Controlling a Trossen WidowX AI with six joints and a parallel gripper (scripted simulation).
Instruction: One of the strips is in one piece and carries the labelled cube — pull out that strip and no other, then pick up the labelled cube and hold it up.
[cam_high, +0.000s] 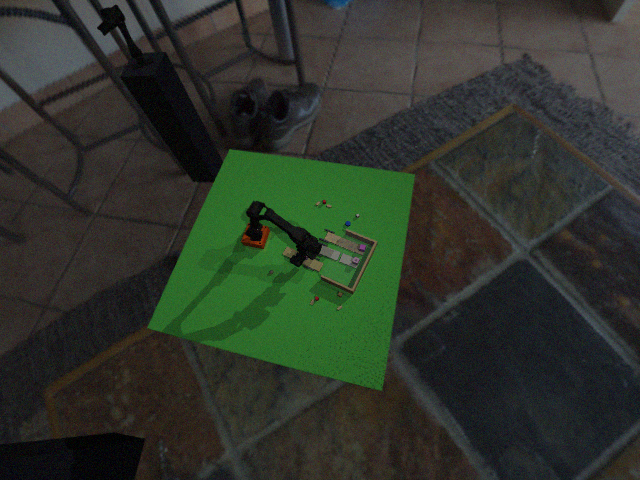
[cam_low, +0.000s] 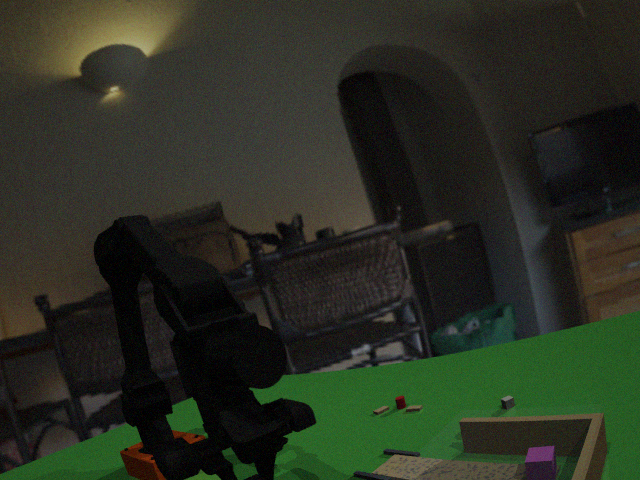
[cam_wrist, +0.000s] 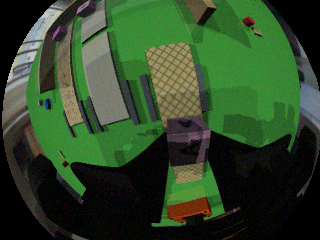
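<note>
The tan cross-hatched strip lies 50 mm below my gripper tip, 30 mm behind it and 10 mm to the left of it.
</note>
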